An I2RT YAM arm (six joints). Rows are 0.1 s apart.
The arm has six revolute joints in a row. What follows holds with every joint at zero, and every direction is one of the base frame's.
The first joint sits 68 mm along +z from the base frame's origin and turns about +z.
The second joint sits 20 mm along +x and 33.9 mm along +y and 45.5 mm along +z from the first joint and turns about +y.
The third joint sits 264 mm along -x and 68.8 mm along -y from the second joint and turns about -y.
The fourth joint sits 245 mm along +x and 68.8 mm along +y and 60 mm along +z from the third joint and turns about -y.
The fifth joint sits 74 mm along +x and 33.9 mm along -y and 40.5 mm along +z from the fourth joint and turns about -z.
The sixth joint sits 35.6 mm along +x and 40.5 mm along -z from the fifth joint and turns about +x.
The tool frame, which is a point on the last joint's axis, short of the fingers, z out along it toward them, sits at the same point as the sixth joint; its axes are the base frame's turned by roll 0, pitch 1.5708 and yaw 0 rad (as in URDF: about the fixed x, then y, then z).
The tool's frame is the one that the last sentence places.
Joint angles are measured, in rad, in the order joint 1, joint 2, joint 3, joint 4, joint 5, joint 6. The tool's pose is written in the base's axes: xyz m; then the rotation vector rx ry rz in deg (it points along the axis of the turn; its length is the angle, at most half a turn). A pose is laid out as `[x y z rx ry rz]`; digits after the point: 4 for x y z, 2 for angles.
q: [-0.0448 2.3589 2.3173 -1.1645 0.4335 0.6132]
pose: [0.4912 -0.0370 0.2501 54.75 141.34 -24.18]
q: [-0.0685 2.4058 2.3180 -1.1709 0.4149 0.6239]
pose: [0.4956 -0.0484 0.2275 57.30 143.74 -24.63]
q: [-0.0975 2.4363 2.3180 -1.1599 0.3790 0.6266]
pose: [0.4986 -0.0620 0.2128 59.65 144.99 -22.97]
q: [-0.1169 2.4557 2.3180 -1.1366 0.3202 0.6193]
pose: [0.5019 -0.0702 0.2034 60.43 146.09 -18.85]
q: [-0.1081 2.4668 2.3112 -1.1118 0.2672 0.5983]
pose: [0.5059 -0.0644 0.1963 58.01 147.92 -14.82]
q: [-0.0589 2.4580 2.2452 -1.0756 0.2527 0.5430]
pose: [0.5056 -0.0387 0.1830 50.28 152.23 -14.31]
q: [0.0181 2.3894 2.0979 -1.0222 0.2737 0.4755]
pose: [0.4923 -0.0007 0.1762 39.33 156.32 -16.43]
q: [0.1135 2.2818 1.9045 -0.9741 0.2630 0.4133]
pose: [0.4638 0.0436 0.1733 26.73 161.05 -16.16]
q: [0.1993 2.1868 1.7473 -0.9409 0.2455 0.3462]
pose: [0.4333 0.0787 0.1725 14.05 164.48 -15.37]
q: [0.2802 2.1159 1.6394 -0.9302 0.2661 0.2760]
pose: [0.4060 0.1071 0.1733 1.48 165.92 -17.61]
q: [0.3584 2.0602 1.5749 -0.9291 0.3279 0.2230]
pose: [0.3838 0.1315 0.1789 -9.01 164.40 -22.40]
